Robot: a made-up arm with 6 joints.
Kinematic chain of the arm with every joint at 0, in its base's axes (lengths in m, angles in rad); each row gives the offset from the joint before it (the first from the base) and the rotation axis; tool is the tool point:
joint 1: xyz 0 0 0.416 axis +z
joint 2: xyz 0 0 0 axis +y
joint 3: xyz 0 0 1.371 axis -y
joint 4: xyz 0 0 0 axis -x
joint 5: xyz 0.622 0 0 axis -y
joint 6: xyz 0 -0.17 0 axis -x
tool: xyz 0 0 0
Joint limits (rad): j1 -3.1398..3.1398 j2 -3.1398..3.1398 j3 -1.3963..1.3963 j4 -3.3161..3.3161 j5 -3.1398..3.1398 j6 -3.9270..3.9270
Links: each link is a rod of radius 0.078 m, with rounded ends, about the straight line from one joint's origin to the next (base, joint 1, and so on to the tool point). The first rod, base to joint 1, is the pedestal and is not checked.
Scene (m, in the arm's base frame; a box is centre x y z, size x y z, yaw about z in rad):
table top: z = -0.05
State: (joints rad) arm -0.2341 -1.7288 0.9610 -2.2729 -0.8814 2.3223
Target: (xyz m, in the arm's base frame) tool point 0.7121 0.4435 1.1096
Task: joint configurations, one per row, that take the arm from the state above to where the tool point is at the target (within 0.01 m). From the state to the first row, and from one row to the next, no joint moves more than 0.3 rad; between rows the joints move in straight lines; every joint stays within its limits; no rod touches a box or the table.
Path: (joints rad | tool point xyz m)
1: -0.1487 -1.4621 0.7834 -2.2552 -0.8814 2.3223 | -1.6145 0.3505 1.1327
2: -0.0633 -1.1954 0.6058 -2.2375 -0.8814 2.3223 | -1.2783 0.1864 1.5547
3: 0.0221 -0.9287 0.4282 -2.2198 -0.8814 2.3223 | -0.8356 0.0843 1.8161
4: 0.1075 -0.6620 0.2506 -2.2020 -0.8814 2.3223 | -0.3624 0.0618 1.9055
5: 0.1929 -0.3953 0.0731 -2.1843 -0.8814 2.3223 | 0.0694 0.1133 1.8381
6: 0.2783 -0.1287 -0.1045 -2.1666 -0.8814 2.3223 | 0.4058 0.2152 1.6500
7: 0.3637 0.1380 -0.2821 -2.1489 -0.8814 2.3223 | 0.6197 0.3353 1.3903
8: 0.4491 0.4047 -0.4597 -2.1312 -0.8814 2.3223 | 0.7121 0.4435 1.1096

